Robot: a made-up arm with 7 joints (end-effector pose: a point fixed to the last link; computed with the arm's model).
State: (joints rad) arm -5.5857 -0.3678 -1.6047 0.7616 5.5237 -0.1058 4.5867
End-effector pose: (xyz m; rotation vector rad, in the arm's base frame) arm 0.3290 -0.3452 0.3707 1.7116 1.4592 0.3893
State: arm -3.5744 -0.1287 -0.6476 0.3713 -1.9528 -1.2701 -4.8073
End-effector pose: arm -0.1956 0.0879 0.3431 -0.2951 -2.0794 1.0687
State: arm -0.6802 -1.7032 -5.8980 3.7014 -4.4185 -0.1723 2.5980
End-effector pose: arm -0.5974 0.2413 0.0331 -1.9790 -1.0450 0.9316
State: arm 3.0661 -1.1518 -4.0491 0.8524 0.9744 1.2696 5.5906
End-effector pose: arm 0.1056 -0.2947 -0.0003 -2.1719 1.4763 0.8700
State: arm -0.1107 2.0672 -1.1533 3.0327 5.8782 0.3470 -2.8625
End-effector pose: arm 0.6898 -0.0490 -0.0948 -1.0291 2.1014 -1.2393
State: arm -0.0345 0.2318 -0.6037 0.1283 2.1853 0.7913 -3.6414
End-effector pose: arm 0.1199 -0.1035 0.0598 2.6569 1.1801 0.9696
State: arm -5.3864 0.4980 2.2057 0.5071 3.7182 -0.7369 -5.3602
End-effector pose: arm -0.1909 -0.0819 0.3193 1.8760 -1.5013 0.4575
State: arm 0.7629 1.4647 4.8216 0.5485 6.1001 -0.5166 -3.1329
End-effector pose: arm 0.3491 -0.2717 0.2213 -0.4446 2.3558 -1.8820
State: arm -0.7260 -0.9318 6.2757 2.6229 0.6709 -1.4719 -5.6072
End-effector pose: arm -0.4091 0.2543 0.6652 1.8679 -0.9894 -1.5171
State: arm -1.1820 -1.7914 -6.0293 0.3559 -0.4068 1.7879 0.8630
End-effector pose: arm 0.0136 -0.0800 0.4622 1.0830 -2.1866 0.3312
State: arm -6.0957 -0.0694 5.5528 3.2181 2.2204 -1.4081 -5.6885
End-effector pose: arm -0.0686 -0.1150 0.8427 1.2515 0.6233 -0.6374
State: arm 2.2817 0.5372 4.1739 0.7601 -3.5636 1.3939 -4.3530
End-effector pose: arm 0.4292 0.1767 0.4614 0.0294 1.2811 1.7101
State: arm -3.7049 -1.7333 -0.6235 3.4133 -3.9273 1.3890 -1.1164
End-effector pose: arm 0.4568 -0.5121 0.0406 1.8200 0.8455 -1.4536
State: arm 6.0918 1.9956 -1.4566 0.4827 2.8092 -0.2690 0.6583
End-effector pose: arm -0.1402 -0.1944 0.3518 -0.8951 -0.8571 1.5620
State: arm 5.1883 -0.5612 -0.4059 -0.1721 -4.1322 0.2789 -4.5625
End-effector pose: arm 0.0023 -0.1081 0.1125 2.2167 1.1469 0.3036
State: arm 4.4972 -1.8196 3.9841 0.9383 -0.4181 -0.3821 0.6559
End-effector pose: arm -0.3780 0.2060 -0.0468 -2.0933 -1.2310 1.4566
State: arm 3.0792 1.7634 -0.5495 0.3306 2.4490 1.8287 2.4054
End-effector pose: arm 0.1078 0.1014 -0.0480 1.1166 -2.5275 0.0522
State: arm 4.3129 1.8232 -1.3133 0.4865 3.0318 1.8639 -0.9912
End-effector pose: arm -0.3805 0.1552 0.1591 -0.2702 -2.0699 0.5929
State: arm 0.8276 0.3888 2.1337 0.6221 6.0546 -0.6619 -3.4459
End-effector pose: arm -0.4088 0.0923 0.4906 -2.1862 -0.1813 2.1147
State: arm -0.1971 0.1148 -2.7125 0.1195 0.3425 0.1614 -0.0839
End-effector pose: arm -0.2669 -0.0297 0.1457 -0.0328 -3.0731 0.0359
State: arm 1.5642 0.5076 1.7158 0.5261 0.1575 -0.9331 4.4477
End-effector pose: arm -0.4158 0.0239 0.4016 1.0631 -1.3812 -0.8835
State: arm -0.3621 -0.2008 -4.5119 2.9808 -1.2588 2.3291 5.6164
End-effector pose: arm 0.0377 0.0887 0.9212 2.1895 1.0744 1.1115
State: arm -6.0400 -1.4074 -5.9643 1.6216 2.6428 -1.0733 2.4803
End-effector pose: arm -0.1901 0.0004 0.6969 1.0930 0.6062 1.8375
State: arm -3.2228 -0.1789 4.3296 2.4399 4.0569 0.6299 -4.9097
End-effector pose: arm 0.2613 0.2698 0.9755 -1.1005 0.0450 -2.8586
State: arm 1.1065 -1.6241 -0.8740 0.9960 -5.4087 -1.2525 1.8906
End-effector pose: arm 0.2024 -0.4154 0.4357 1.4244 1.0528 0.1819
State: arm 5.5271 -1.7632 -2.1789 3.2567 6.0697 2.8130 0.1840
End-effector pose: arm -0.4114 0.3371 0.1254 0.4750 1.7808 -1.1847
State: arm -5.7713 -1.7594 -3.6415 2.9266 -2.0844 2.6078 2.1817
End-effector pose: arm -0.5752 -0.2178 0.2678 -0.7444 0.2522 -0.8778
